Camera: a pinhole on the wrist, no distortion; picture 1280 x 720 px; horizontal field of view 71.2 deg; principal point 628.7 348.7 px. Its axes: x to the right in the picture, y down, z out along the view. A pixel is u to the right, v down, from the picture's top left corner.
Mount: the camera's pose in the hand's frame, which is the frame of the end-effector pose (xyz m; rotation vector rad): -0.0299 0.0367 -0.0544 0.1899 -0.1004 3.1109
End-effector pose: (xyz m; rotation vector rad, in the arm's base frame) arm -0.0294 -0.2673 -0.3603 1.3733 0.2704 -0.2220
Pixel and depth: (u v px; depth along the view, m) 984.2 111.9 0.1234
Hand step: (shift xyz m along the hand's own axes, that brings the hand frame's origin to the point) -0.0628 0.0622 0.0759
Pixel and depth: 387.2 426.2 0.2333
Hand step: 0.0603 0.0000 0.1677
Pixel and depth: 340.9 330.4 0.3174
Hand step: 0.1100 0.0204 0.2479
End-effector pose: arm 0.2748 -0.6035 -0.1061 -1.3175 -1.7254 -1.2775
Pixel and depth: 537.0 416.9 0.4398
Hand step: 0.0671 -0.0265 0.3736
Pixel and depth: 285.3 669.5 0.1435
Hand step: 0.0407 -0.0252 0.0778
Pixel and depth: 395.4 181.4 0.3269
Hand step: 0.0959 0.0746 0.2628
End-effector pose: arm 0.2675 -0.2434 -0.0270 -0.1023 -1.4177 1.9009
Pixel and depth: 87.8 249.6 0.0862
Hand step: 0.0325 0.0396 0.0252
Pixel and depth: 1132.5 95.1 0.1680
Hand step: -0.1023 0.0750 0.1266
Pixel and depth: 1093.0 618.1 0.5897
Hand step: -0.2675 -0.1734 0.5560
